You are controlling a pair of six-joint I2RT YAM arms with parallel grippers.
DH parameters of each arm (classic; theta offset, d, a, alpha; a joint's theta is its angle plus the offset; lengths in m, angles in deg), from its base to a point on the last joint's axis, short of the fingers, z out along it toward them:
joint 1: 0 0.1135 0.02 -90
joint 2: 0 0 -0.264 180
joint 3: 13.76 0 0.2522 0
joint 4: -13.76 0 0.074 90
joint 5: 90 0 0 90
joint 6: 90 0.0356 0 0
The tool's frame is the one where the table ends.
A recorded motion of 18 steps. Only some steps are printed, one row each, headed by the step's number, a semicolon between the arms.
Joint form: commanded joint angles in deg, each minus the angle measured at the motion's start. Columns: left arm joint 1, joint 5, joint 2, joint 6, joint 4, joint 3; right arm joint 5, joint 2, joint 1, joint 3, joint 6, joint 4.
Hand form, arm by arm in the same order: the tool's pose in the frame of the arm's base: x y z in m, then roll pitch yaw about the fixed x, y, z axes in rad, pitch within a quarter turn. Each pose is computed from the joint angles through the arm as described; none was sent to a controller.
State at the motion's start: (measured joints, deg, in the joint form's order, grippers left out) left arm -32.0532 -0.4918 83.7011 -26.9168 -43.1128 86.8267; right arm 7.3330 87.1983 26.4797 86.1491 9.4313 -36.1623
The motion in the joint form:
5: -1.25 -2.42 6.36 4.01 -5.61 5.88; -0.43 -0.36 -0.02 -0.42 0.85 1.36
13: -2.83 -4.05 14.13 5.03 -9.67 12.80; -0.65 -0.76 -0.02 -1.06 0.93 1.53
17: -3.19 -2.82 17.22 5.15 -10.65 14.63; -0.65 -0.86 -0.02 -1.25 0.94 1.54
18: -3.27 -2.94 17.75 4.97 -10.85 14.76; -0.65 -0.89 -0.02 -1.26 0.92 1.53
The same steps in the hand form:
5: 0.2837 -0.1842 0.3698 -2.8242 0.7118 3.0995; 0.3064 0.1477 0.3682 3.0132 0.9433 -2.9864
13: 0.3034 -0.2081 0.3576 -2.9162 0.6524 3.0194; 0.3048 0.1471 0.3669 3.0082 0.9413 -2.9880
17: 0.3115 -0.2176 0.3472 -2.9214 0.6103 2.9952; 0.3044 0.1469 0.3664 3.0087 0.9399 -2.9878
18: 0.3128 -0.2191 0.3444 -2.9268 0.6011 2.9945; 0.3043 0.1468 0.3665 3.0091 0.9401 -2.9872

